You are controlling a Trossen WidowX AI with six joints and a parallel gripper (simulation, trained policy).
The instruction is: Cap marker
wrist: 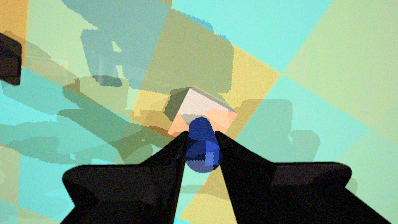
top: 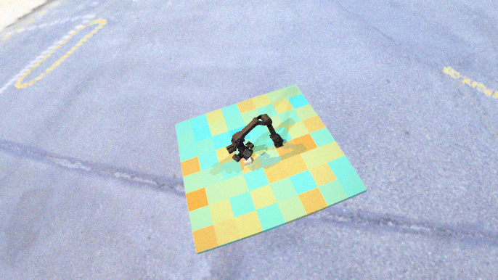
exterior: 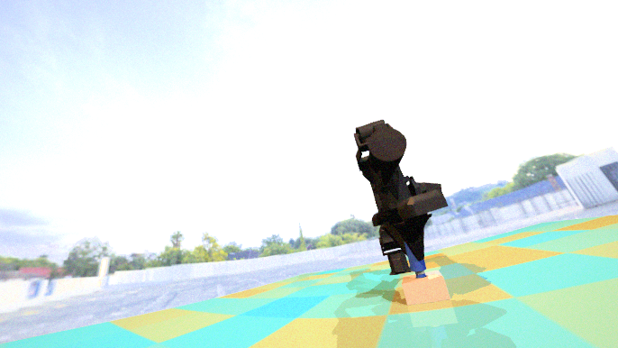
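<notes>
Now: gripper tip 1 cm below the blue cap. The rest, counted from my gripper tip: tan holder block 5 cm below.
</notes>
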